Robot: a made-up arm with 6 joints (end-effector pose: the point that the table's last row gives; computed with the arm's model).
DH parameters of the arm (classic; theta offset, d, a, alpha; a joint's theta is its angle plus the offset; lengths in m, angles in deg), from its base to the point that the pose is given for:
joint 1: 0 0.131 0 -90
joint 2: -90 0 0.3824 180
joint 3: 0 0 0 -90
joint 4: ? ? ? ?
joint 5: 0 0.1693 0 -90
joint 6: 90 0 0 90
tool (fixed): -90 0 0 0
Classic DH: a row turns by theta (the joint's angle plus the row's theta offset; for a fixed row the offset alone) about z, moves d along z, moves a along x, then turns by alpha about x.
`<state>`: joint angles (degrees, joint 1 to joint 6).
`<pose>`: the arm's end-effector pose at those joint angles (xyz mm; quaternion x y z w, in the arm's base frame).
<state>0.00 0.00 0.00 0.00 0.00 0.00</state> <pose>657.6 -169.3 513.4 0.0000 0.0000 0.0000 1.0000</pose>
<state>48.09 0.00 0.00 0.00 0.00 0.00</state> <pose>565.2 376.3 513.4 0.0000 0.0000 0.4075 0.9132</pose>
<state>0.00 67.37 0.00 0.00 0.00 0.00</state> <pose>606.0 -169.3 -328.8 0.0000 0.5546 0.0000 0.8321</pose>
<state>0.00 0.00 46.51 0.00 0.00 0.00</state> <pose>452.6 -169.3 990.5 0.0000 -0.3948 0.0000 0.9188</pose>
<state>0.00 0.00 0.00 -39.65 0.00 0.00</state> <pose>657.6 -130.4 405.4 0.3391 0.0000 0.0000 0.9407</pose>
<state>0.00 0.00 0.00 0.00 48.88 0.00</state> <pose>657.6 -169.3 513.4 0.0000 -0.4137 0.0000 0.9104</pose>
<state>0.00 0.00 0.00 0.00 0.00 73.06</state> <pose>657.6 -169.3 513.4 -0.5952 0.0000 0.0000 0.8035</pose>
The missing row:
joint 4: 0 -0.6576 0 90
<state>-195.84 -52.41 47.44 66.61 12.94 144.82</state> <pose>565.4 -90.5 985.6 -0.2256 -0.5354 -0.3450 0.7372</pose>
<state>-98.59 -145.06 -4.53 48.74 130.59 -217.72</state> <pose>10.2 815.2 137.3 -0.1841 0.4782 -0.0531 0.8571</pose>
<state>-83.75 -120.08 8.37 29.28 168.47 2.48</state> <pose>-234.4 783.8 402.8 0.5025 0.2316 -0.6100 0.5673</pose>
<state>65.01 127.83 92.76 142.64 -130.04 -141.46</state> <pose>257.9 871.9 -397.3 0.1527 -0.5600 -0.1151 0.8061</pose>
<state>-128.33 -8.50 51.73 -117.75 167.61 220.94</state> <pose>-186.3 -362.7 1005.6 0.7387 0.3365 -0.5812 0.0576</pose>
